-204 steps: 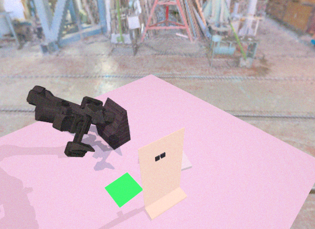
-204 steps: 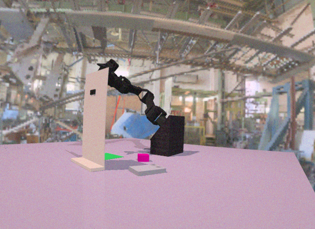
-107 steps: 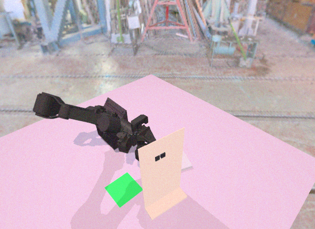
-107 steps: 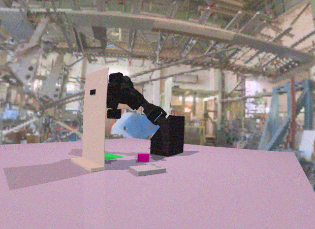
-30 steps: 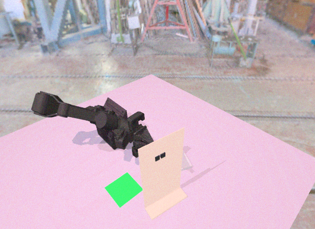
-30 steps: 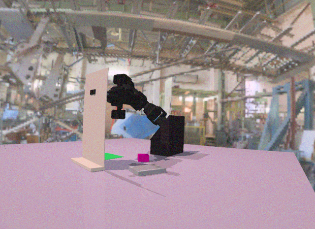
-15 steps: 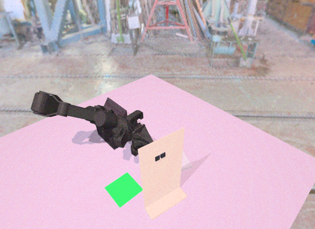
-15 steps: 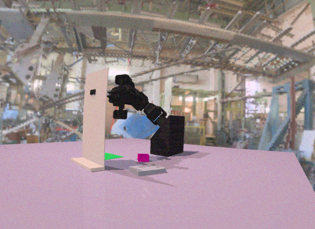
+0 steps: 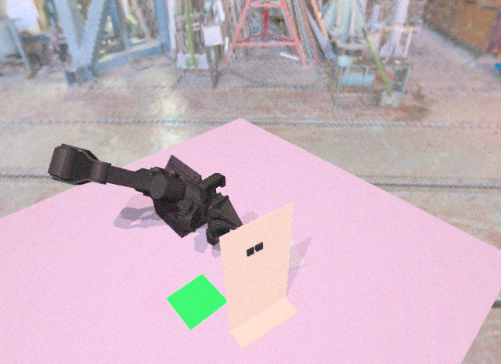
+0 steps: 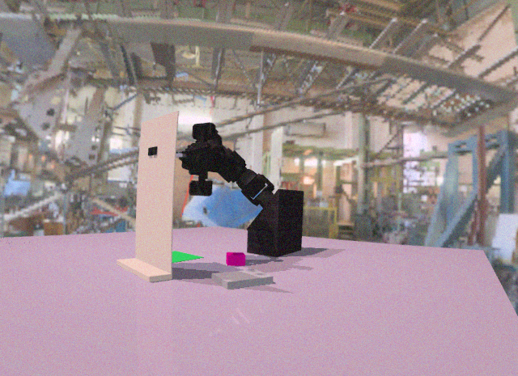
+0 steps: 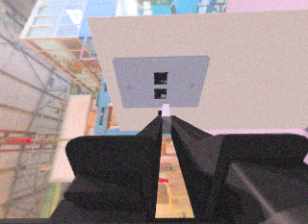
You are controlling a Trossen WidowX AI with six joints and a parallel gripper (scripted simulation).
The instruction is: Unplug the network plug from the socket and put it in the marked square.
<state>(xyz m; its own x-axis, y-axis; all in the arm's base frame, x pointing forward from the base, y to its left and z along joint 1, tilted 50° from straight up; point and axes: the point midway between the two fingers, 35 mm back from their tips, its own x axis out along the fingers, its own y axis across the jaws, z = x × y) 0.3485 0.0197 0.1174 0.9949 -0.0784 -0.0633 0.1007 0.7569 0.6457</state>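
Now: gripper tip 27 cm above the green marked square, 9 cm to the left of it and 9 cm past it. Round my gripper tip: flat grey plate 26 cm below, 18 cm to the left; then pale grey plug right at my gripper tip; then upright panel 11 cm below, 7 cm ahead, 2 cm to the right.
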